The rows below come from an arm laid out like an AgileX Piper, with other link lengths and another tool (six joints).
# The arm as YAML. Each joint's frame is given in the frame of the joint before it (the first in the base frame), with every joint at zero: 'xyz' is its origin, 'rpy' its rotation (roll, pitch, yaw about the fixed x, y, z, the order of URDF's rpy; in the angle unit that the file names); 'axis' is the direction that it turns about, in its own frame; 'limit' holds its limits. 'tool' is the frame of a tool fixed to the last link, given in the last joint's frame.
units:
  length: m
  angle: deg
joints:
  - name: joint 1
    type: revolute
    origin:
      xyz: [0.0, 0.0, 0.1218]
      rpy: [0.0, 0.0, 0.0]
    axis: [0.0, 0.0, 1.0]
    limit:
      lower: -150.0
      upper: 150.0
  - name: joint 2
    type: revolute
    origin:
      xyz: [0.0, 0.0, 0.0]
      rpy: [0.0, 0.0, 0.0]
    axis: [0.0, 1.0, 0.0]
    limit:
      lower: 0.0
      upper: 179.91
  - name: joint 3
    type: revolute
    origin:
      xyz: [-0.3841, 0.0, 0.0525]
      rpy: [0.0, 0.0, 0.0]
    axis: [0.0, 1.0, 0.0]
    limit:
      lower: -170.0
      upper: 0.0
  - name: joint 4
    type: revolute
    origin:
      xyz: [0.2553, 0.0, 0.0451]
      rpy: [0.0, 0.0, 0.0]
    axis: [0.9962, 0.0, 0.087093]
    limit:
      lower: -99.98
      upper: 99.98
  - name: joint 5
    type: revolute
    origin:
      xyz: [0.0, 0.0, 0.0]
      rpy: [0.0, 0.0, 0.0]
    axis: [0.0, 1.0, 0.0]
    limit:
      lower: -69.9
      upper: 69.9
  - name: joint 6
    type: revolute
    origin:
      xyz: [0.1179, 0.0, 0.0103]
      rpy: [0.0, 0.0, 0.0]
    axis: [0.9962, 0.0, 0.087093]
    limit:
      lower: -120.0
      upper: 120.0
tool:
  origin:
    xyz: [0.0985, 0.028, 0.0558]
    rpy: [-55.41, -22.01, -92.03]
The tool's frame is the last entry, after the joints.
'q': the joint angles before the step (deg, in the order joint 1, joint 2, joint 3, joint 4, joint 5, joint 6). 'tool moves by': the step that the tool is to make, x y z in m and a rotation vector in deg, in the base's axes. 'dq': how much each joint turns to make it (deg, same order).
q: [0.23, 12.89, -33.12, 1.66, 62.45, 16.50]
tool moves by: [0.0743, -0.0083, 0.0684, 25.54, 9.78, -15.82]
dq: [-0.06, 21.44, -14.90, 5.60, 1.44, 27.22]
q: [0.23, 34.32, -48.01, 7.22, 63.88, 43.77]
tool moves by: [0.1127, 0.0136, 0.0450, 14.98, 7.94, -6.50]
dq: [-0.03, 22.29, -16.78, 7.52, 0.41, 11.78]
